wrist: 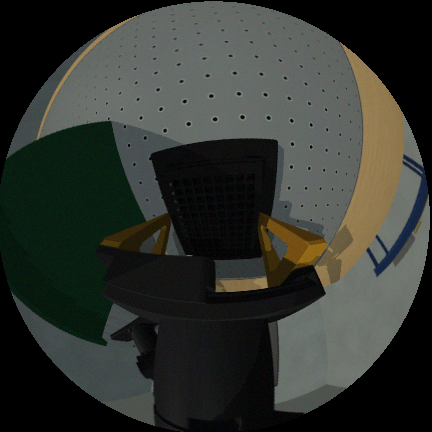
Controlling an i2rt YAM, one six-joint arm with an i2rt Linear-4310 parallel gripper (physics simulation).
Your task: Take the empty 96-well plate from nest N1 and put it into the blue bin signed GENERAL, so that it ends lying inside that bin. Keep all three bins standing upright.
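Places are measured from the arm's base along level axes (x right, y down, z ahead), in millimetres.
Pixels of known places: gripper, fingertip midpoint: (213,217); arm's base, link origin: (138,324).
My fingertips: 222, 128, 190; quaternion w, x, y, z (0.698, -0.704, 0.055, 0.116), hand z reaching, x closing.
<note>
Ahead of a thing's pixels: the offset from my fingertips to its top centre, as dx, dy, dz. "spot": to the spot under its first point. Level surfaces: height alone.
A dark rectangular nest with a gridded well plate @(spot: +7, -5, +10) (217,210) in it lies in the middle of the wrist view, in shadow; plate and nest are both nearly black, so their border is hard to tell. My gripper (213,217) is open, its two orange fingers spread to the left and right of the plate's near part in the view. No finger is seen to press on the plate, and how high the fingertips are above it cannot be told. The blue bin signed GENERAL is not recognisable in this view.
A large dark green panel @(spot: -99, -67, +86) (65,200) fills the left side, close to the left finger. The grey perforated board @(dy +21) (225,65) lies under the nest, with a wooden table edge (382,130) at the right. A blue frame (412,220) stands beyond it at the far right.
</note>
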